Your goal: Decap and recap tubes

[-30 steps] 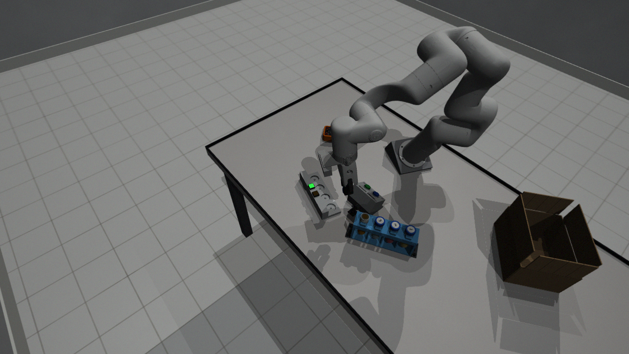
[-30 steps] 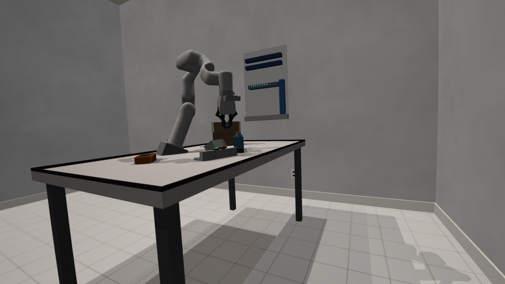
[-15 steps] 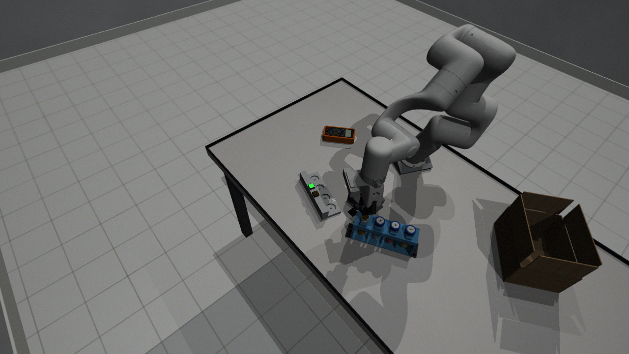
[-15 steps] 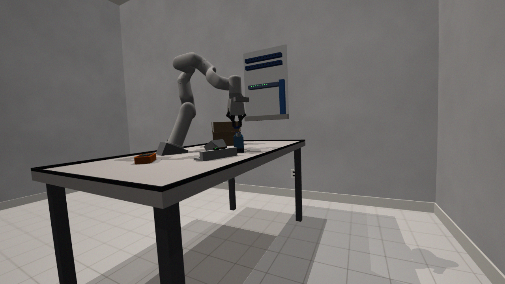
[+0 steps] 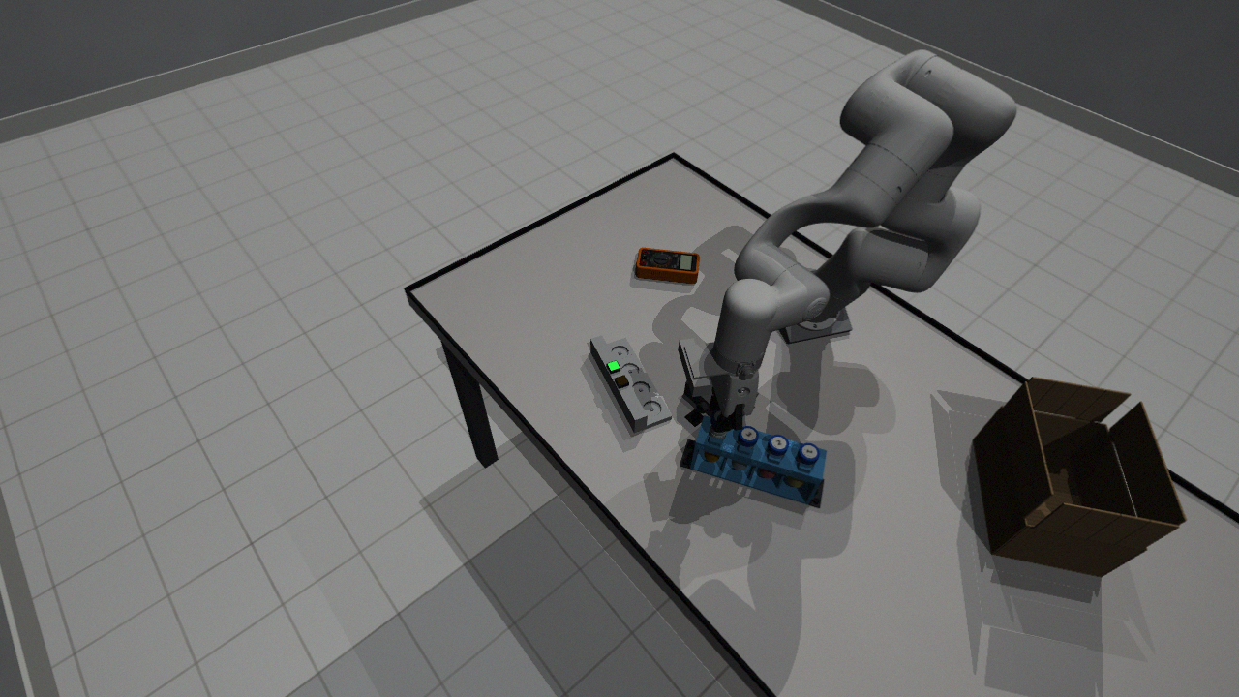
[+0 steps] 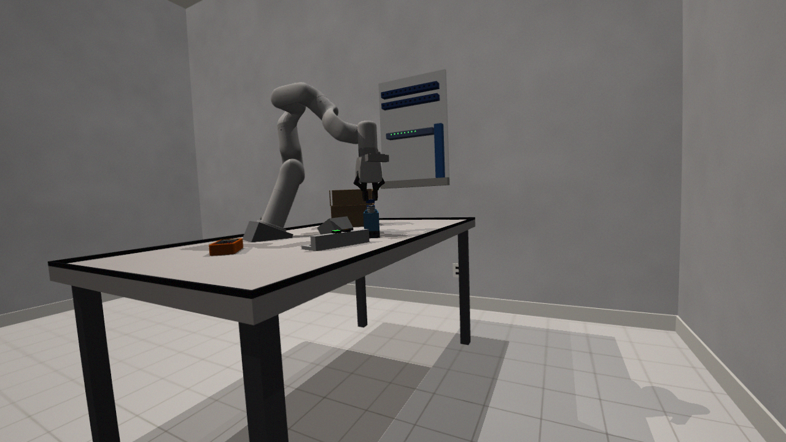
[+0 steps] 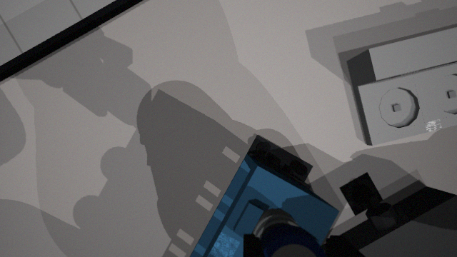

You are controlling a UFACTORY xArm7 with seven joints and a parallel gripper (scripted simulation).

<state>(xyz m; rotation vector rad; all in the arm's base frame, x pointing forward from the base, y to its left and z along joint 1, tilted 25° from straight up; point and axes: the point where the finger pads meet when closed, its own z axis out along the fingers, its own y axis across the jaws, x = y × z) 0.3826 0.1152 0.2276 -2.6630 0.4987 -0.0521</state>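
Right now the cap 3 is 50 mm below my hand, 40 mm to the left of it and 30 mm behind it. From my hand the other things lie so: cap 2 (80 mm to the left, 70 mm behind, 50 mm below); then cap 1 (120 mm to the left, 100 mm behind, 50 mm below); then cap 4 (20 mm below).
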